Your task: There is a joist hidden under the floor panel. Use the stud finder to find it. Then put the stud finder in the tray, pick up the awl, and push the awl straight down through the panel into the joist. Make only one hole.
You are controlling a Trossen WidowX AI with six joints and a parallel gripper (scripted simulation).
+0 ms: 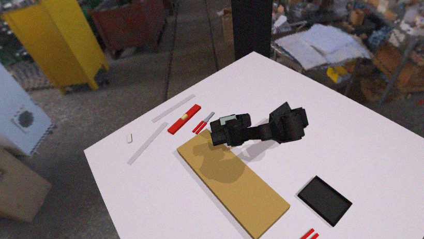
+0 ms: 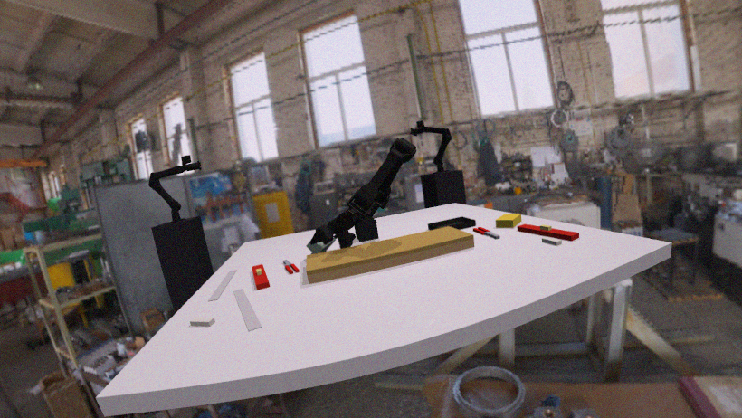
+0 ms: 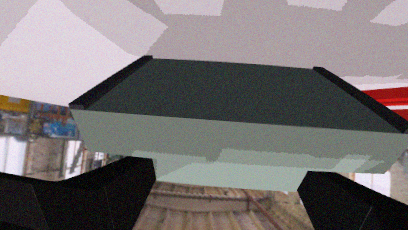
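Right now the stud finder is 10 mm behind my gripper tip, 10 mm to the left of it and 10 mm below it. From my gripper tip the other things lie so: yellow block (190 mm ahead, 720 mm to the left, 50 mm below); then black tray (30 mm ahead, 550 mm to the left, 50 mm below); then awl (30 mm ahead, 120 mm to the left, 60 mm below).
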